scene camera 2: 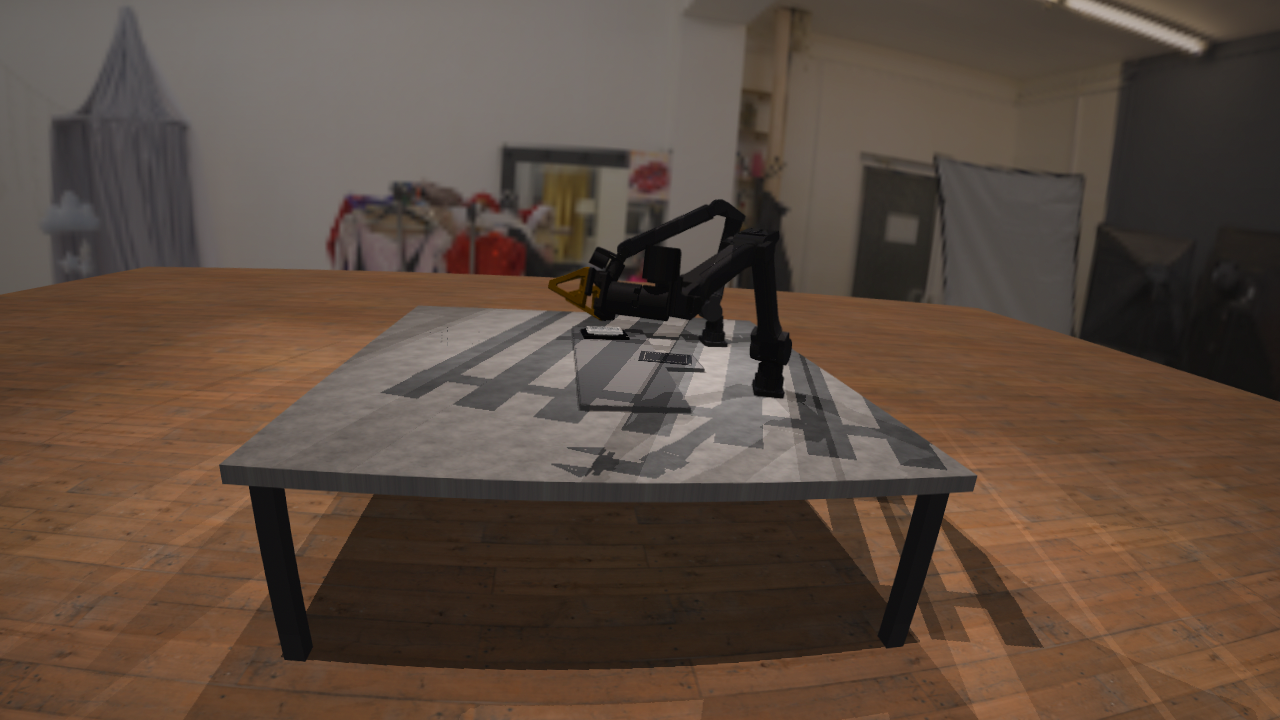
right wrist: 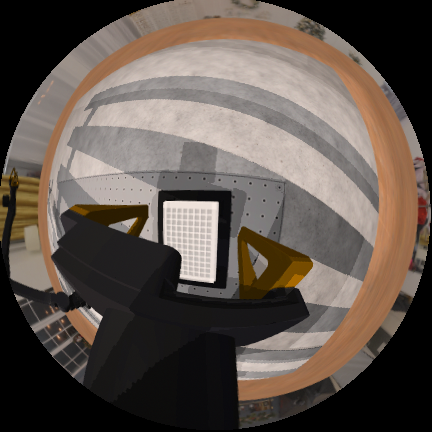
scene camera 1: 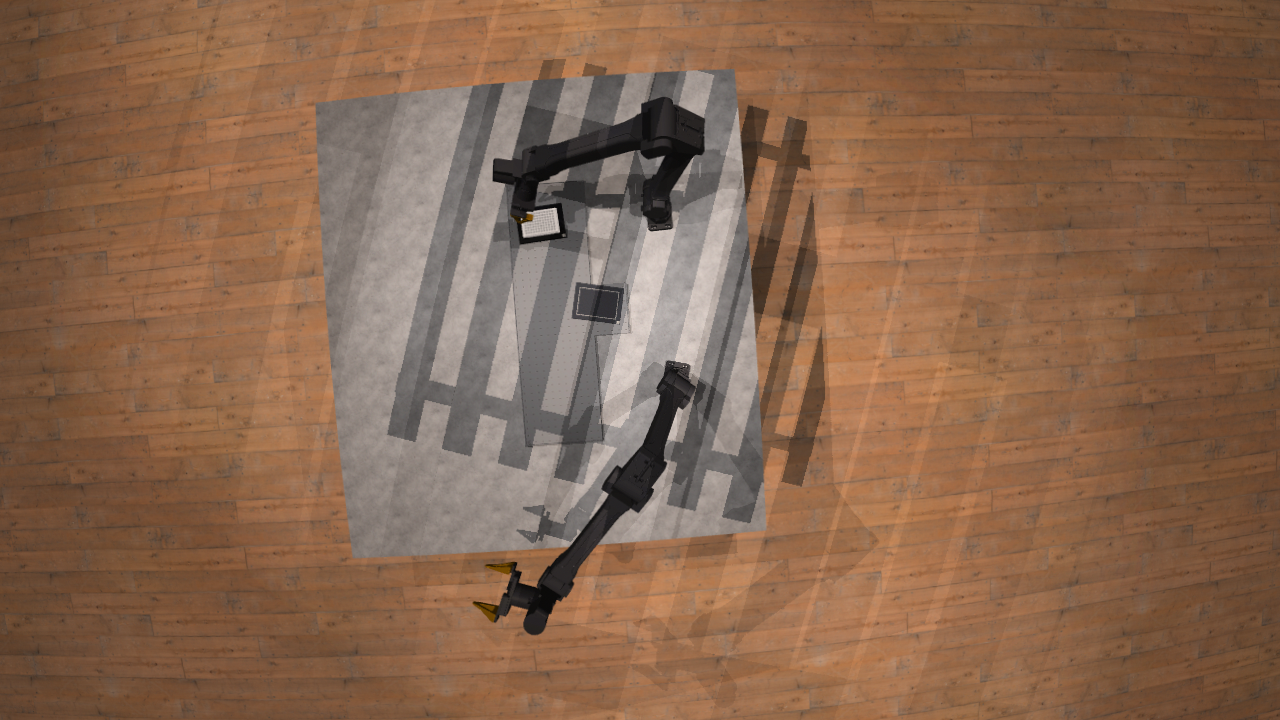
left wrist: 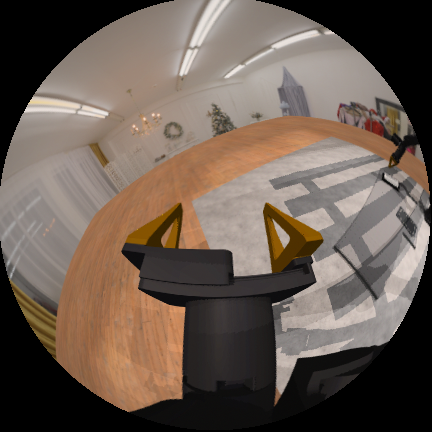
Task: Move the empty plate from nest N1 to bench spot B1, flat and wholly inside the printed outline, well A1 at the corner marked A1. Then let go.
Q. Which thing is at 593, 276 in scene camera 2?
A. The left gripper.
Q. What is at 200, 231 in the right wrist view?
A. A white well plate.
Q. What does the right gripper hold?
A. Nothing.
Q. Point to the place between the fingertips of the right gripper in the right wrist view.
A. At 192, 221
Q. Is the right gripper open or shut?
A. Open.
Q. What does the left gripper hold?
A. Nothing.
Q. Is the left gripper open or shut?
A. Open.
